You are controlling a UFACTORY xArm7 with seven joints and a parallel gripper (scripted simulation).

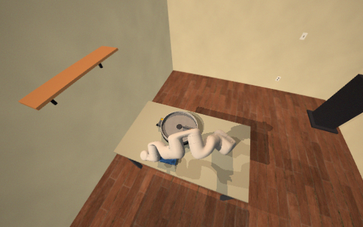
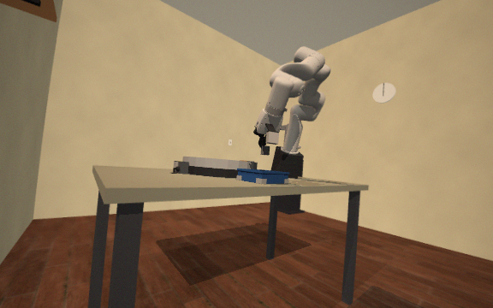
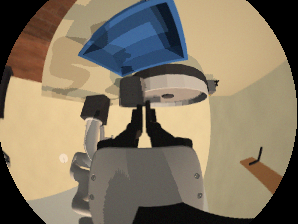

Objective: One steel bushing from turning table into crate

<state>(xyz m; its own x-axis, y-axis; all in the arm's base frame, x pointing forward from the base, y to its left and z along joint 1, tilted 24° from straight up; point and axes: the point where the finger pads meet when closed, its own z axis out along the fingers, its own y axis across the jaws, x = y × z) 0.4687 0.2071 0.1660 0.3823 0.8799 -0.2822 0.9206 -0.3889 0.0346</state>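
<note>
Now: the blue crate 15 cm below my hand, 2 cm behind it and 1 cm to the left of it. Also, from my hand: round grey turning table (34 cm to the right, 12 cm below).
</note>
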